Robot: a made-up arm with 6 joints.
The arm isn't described. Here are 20 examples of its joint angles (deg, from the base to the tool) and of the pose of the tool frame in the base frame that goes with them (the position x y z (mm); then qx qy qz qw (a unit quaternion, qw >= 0)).
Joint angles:
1: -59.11 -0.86 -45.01 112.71 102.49 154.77
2: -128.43 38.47 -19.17 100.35 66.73 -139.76
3: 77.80 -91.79 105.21 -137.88 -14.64 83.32
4: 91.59 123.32 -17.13 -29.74 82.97 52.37
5: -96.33 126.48 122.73 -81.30 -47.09 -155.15
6: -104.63 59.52 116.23 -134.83 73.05 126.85
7: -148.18 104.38 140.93 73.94 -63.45 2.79
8: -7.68 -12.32 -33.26 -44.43 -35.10 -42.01
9: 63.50 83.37 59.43 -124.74 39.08 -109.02
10: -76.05 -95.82 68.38 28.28 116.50 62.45
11: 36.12 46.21 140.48 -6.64 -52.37 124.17
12: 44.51 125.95 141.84 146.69 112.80 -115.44
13: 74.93 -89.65 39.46 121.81 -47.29 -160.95
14: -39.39 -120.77 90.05 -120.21 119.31 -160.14
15: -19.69 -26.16 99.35 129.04 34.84 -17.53
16: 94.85 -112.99 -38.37 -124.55 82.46 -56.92
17: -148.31 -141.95 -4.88 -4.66 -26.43 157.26
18: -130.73 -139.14 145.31 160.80 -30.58 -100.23
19: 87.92 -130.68 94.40 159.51 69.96 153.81
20: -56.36 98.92 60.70 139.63 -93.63 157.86
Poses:
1: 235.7 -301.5 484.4 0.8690 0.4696 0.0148 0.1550
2: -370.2 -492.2 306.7 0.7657 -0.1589 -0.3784 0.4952
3: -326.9 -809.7 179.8 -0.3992 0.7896 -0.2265 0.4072
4: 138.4 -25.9 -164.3 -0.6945 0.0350 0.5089 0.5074
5: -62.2 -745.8 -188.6 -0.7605 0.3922 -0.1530 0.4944
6: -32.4 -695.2 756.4 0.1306 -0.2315 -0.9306 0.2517
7: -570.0 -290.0 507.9 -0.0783 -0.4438 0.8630 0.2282
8: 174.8 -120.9 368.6 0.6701 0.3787 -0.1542 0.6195
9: 223.4 738.2 36.0 -0.9082 -0.0770 0.3695 0.1807
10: -353.3 772.2 215.7 0.1400 0.4972 -0.1454 0.8438
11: 336.4 47.5 951.8 -0.7089 -0.4585 -0.1353 0.5187
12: 446.3 614.5 201.4 -0.3943 0.3446 0.7851 0.3307
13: -265.7 -758.0 426.9 -0.8400 0.5078 -0.1880 0.0334
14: -550.3 564.5 -115.6 0.1497 -0.6798 -0.4487 0.5604
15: -523.4 271.9 858.2 -0.6953 -0.4038 -0.5905 0.0693
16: -113.1 -173.6 432.5 -0.8715 -0.3135 0.1391 0.3506
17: 367.6 380.3 178.1 0.3456 -0.4801 0.3311 0.7351
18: 166.7 -43.5 -459.6 0.1292 0.6174 -0.6357 0.4450
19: -164.9 -561.5 -409.2 -0.5641 0.7263 -0.3906 0.0426
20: 548.2 -619.9 26.6 0.0316 -0.5714 -0.5710 0.5886
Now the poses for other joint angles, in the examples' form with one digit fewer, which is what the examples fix.
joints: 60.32 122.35 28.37 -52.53 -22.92 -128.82
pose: 143 137 -360 0.451 0.376 -0.753 0.296
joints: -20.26 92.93 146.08 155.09 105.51 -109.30
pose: 649 -94 627 -0.427 0.309 0.286 0.801
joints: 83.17 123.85 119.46 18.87 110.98 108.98
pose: 248 744 10 -0.017 -0.780 -0.241 0.577
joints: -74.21 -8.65 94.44 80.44 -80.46 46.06
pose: -128 312 1003 -0.150 0.257 -0.941 0.162
